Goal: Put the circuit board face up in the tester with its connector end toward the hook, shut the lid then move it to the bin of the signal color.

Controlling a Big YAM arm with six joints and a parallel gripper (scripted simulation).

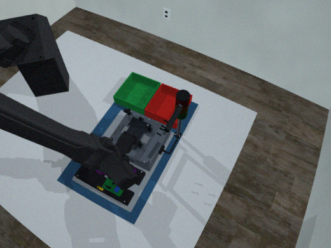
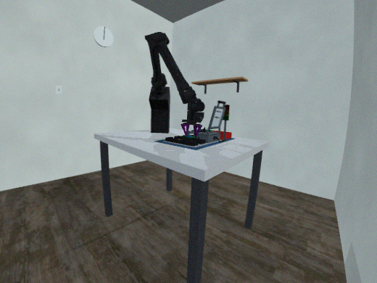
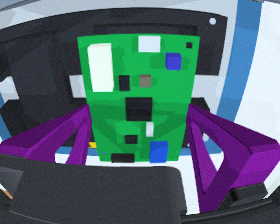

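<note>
The black latch hook lies 250 mm to the left of my hand, 50 mm behind it and 30 mm above it. From my hand the other things lie so: green circuit board right at my hand; then red bin 360 mm to the left, 80 mm ahead, 40 mm below; then tester lid 150 mm to the left, 130 mm above, 120 mm ahead.
</note>
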